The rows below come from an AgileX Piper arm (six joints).
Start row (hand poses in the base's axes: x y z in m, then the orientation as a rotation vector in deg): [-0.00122, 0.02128, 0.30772, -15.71, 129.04, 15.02]
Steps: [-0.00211, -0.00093, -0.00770, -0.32, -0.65, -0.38]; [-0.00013, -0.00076, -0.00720, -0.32, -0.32, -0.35]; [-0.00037, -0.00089, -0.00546, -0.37, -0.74, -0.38]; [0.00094, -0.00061, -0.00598, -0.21, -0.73, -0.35]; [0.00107, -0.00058, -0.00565, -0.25, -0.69, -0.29]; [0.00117, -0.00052, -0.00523, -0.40, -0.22, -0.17]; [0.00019, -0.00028, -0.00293, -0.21, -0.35, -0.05]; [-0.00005, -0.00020, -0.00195, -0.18, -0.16, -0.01]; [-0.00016, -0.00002, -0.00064, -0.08, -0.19, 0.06]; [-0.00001, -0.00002, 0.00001, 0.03, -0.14, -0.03]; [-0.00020, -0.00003, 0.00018, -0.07, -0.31, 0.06]
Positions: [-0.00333, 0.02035, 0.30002, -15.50, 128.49, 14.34]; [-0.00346, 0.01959, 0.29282, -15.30, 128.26, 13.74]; [-0.00383, 0.01870, 0.28736, -15.12, 127.62, 12.99]; [-0.00289, 0.01809, 0.28138, -14.89, 126.96, 12.44]; [-0.00182, 0.01751, 0.27573, -14.74, 126.34, 11.89]; [-0.00065, 0.01699, 0.27050, -14.78, 126.20, 11.32]; [-0.00046, 0.01671, 0.26757, -14.86, 125.89, 11.00]; [-0.00051, 0.01651, 0.26562, -14.96, 125.76, 10.77]; [-0.00067, 0.01649, 0.26498, -15.08, 125.58, 10.68]; [-0.00068, 0.01647, 0.26499, -15.04, 125.44, 10.67]; [-0.00088, 0.01644, 0.26517, -15.16, 125.14, 10.57]
